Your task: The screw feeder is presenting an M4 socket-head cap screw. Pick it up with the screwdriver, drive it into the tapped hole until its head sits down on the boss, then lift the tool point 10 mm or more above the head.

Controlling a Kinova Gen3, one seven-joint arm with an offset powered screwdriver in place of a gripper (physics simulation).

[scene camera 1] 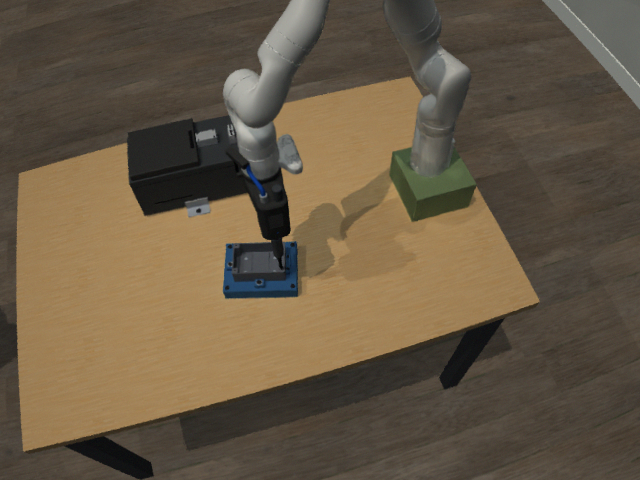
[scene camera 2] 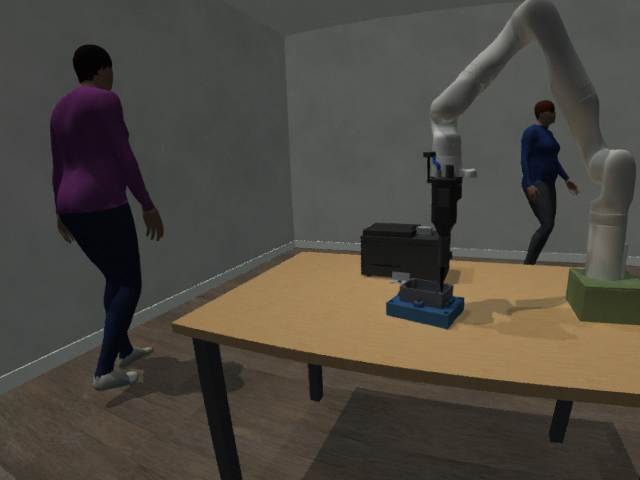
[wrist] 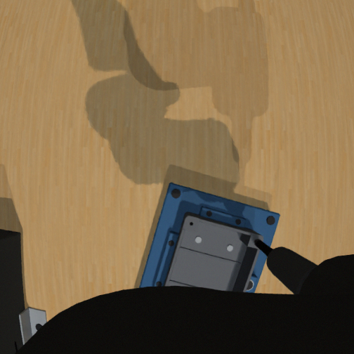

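Observation:
The screwdriver (scene camera 1: 281, 266) (scene camera 2: 442, 289) (wrist: 258, 243) points down, its thin black bit at a right-hand corner of the grey open-topped housing (scene camera 1: 258, 275) (scene camera 2: 419, 296) (wrist: 209, 265). The bit tip appears to be at or right over the corner boss. No screw can be made out at the tip; the bit and corner hide the hole and any screw head. The housing sits in a blue fixture (scene camera 1: 258, 292) (scene camera 2: 416, 313) (wrist: 167, 215). The black screw feeder (scene camera 1: 168, 191) (scene camera 2: 387, 255) (wrist: 9, 280) stands behind and left, away from the tool.
A small silver bracket (scene camera 1: 198, 208) (scene camera 2: 400, 276) (wrist: 34, 319) is at the feeder's front. The arm's green base block (scene camera 1: 442, 201) (scene camera 2: 610, 304) stands at the table's right. In scene camera 2, a person in purple (scene camera 2: 90, 155) is at the left and one in blue (scene camera 2: 540, 155) behind the table.

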